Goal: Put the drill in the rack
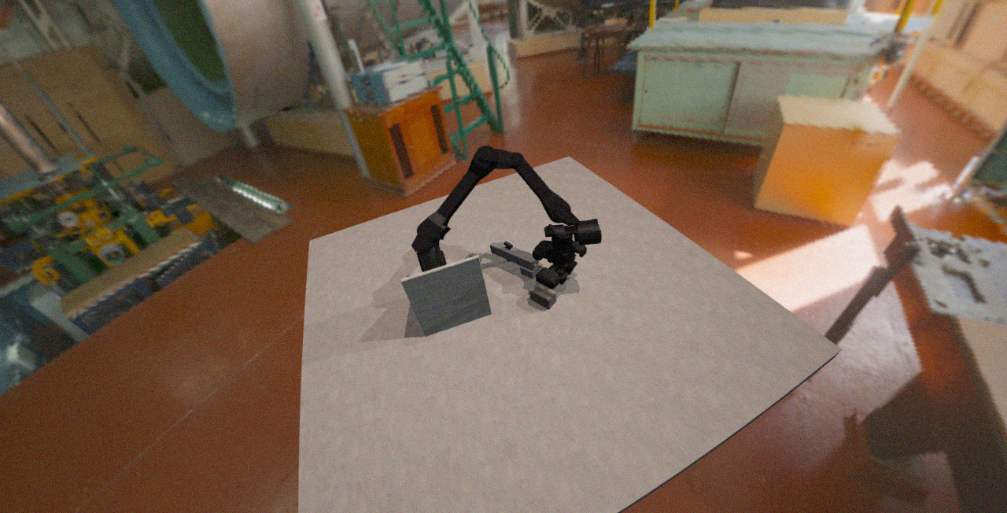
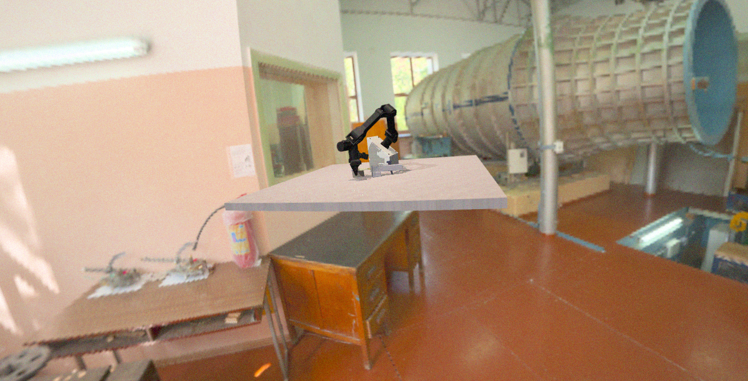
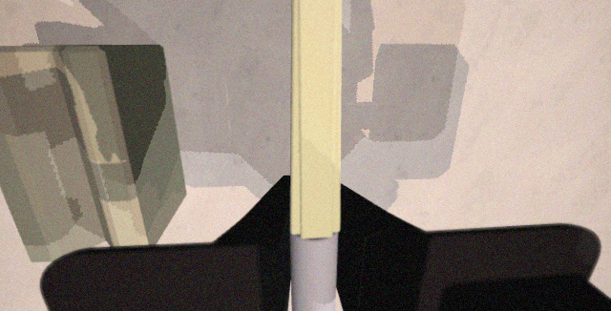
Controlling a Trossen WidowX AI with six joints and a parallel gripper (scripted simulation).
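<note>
The drill lies 1 cm behind my gripper tip, 4 cm to the left of it and 3 cm above it. Round my gripper tip: rack 8 cm behind, 1 cm to the right; then dark key 8 cm behind, 19 cm to the left, 3 cm above; then grey housing 7 cm behind, 17 cm to the left, 1 cm above.
</note>
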